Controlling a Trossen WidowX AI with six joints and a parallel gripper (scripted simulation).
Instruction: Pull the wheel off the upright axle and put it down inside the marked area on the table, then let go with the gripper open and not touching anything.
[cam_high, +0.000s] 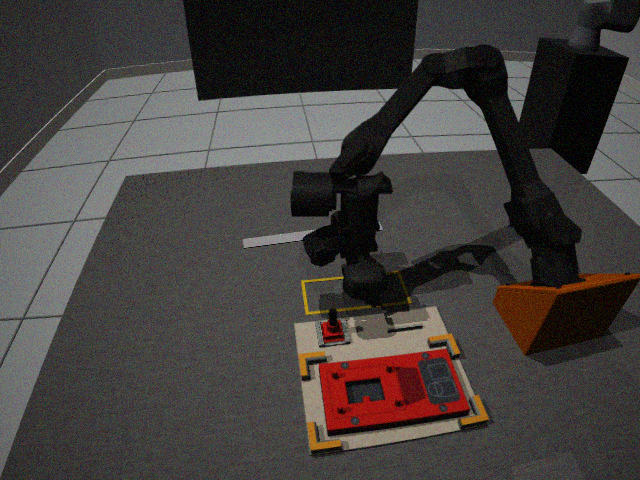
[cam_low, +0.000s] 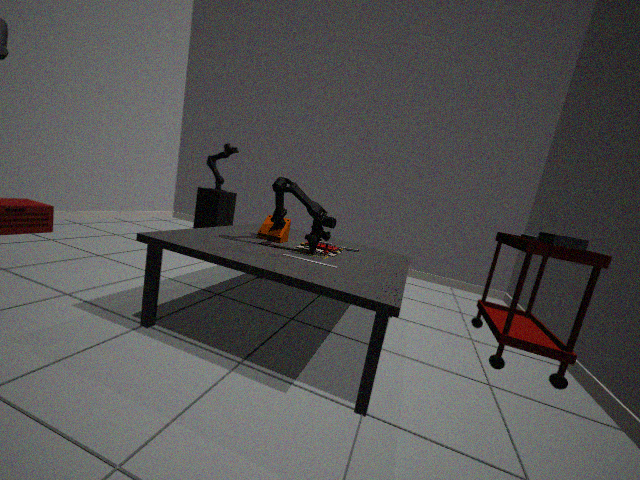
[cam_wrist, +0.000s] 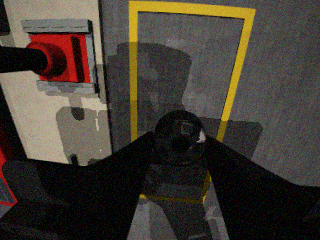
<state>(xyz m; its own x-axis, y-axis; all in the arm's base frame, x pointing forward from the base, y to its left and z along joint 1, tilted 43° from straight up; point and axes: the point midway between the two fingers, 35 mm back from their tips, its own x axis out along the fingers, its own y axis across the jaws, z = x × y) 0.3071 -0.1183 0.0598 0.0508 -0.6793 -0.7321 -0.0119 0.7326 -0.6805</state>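
Now: gripper tip 9 cm to the right of the black upright axle, 5 cm short of it and 2 cm below it. From my gripper tip the other things lie so: grey wheel right at my gripper tip.
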